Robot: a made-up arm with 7 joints. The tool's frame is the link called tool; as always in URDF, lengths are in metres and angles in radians. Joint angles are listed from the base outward.
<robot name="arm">
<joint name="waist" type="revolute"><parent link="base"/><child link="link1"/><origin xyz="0.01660 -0.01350 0.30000" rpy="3.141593 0.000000 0.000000"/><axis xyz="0 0 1"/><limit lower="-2.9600" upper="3.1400"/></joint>
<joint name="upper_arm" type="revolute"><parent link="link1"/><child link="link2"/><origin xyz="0.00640 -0.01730 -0.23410" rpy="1.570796 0.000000 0.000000"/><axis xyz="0 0 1"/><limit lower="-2.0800" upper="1.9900"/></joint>
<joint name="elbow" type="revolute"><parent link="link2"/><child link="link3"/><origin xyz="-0.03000 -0.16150 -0.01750" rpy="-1.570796 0.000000 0.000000"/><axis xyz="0 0 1"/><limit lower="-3.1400" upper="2.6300"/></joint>
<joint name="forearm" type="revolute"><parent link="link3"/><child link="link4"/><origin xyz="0.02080 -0.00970 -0.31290" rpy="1.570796 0.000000 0.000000"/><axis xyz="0 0 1"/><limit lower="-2.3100" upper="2.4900"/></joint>
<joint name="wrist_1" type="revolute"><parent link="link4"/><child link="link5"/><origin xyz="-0.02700 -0.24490 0.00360" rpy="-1.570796 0.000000 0.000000"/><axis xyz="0 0 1"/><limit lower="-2.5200" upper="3.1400"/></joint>
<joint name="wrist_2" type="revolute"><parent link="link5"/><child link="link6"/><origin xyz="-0.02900 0.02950 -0.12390" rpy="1.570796 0.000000 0.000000"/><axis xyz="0 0 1"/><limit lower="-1.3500" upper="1.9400"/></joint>
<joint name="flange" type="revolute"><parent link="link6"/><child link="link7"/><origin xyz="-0.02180 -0.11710 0.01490" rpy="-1.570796 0.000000 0.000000"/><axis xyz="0 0 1"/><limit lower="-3.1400" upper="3.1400"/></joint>
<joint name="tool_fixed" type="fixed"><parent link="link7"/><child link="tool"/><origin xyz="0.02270 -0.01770 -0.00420" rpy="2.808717 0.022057 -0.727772"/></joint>
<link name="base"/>
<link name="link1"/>
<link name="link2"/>
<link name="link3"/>
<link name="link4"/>
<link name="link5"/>
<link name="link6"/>
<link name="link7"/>
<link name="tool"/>
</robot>
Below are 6 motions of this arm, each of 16 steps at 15 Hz.
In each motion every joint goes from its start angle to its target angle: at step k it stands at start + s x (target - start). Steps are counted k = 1, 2, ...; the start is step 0. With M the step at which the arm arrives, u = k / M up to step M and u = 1 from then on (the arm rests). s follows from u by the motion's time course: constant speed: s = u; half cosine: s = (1 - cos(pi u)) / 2; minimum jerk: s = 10 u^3 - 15 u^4 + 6 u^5.
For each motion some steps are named. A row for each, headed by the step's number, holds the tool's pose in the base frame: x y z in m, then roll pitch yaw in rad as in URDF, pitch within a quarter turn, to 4 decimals.
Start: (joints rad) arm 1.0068 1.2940 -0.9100 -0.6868 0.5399 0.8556 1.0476
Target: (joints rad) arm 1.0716 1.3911 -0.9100 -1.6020 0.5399 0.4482 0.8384
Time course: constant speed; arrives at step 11
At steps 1, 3, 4, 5, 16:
1: 0.1984 -0.7706 0.9118 1.2525 1.3136 0.3129
3: 0.1230 -0.7478 0.9231 0.8914 1.1925 -0.2095
4: 0.0864 -0.7314 0.9265 0.8016 1.1193 -0.3807
5: 0.0509 -0.7119 0.9282 0.7440 1.0425 -0.5204
16: -0.1194 -0.5369 0.9032 0.6728 0.5686 -1.1158

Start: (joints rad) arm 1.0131 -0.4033 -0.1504 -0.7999 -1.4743 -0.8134 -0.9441
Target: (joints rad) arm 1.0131 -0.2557 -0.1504 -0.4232 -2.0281 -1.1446 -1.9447
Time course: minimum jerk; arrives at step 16
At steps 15, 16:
15: -0.2663 0.1713 1.3157 0.0110 0.8502 -1.9350
16: -0.2657 0.1707 1.3160 0.0112 0.8500 -1.9322

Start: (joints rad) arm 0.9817 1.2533 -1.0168 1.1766 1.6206 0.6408 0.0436
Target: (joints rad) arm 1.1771 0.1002 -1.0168 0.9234 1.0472 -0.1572 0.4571
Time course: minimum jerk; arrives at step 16
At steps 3, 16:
3: 0.7142 -0.4233 0.5739 3.0132 0.8064 2.9303
16: 0.4186 -0.0822 1.3308 -1.0366 0.5758 -1.0368

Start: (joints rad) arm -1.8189 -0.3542 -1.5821 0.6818 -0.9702 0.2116 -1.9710
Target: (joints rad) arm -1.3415 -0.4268 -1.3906 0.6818 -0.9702 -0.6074 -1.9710
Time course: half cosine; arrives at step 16
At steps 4, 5, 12, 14, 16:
4: -0.2080 -0.3585 1.3780 -0.2689 -0.8583 0.5436
5: -0.2152 -0.3448 1.3808 -0.2891 -0.7994 0.4916
12: -0.2364 -0.2415 1.3859 -0.4404 -0.3006 0.0322
14: -0.2351 -0.2276 1.3833 -0.4666 -0.2139 -0.0500
16: -0.2345 -0.2231 1.3821 -0.4759 -0.1834 -0.0791

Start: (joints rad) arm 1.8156 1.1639 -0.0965 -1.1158 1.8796 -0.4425 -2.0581
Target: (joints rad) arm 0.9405 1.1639 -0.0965 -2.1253 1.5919 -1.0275 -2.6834
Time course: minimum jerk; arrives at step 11
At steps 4, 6, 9, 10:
4: 0.1182 -0.3547 1.1732 -0.6211 0.3773 -0.5295
6: 0.1905 -0.1739 1.0923 -0.9290 0.4985 -0.2139
9: 0.1882 -0.0144 0.9502 -1.3171 0.6603 -0.0658
10: 0.1854 -0.0022 0.9335 -1.3605 0.6733 -0.0642

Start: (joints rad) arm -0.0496 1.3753 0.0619 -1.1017 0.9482 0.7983 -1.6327
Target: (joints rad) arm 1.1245 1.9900 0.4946 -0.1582 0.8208 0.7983 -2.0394
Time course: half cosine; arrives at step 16
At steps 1, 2, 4, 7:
1: 0.6193 0.0300 1.0961 0.5655 -0.3785 1.1212
2: 0.6424 0.0147 1.0816 0.5997 -0.3573 1.0815
4: 0.7217 -0.0587 1.0176 0.7289 -0.2778 0.9327
7: 0.8241 -0.3049 0.8185 1.0271 -0.0943 0.5911

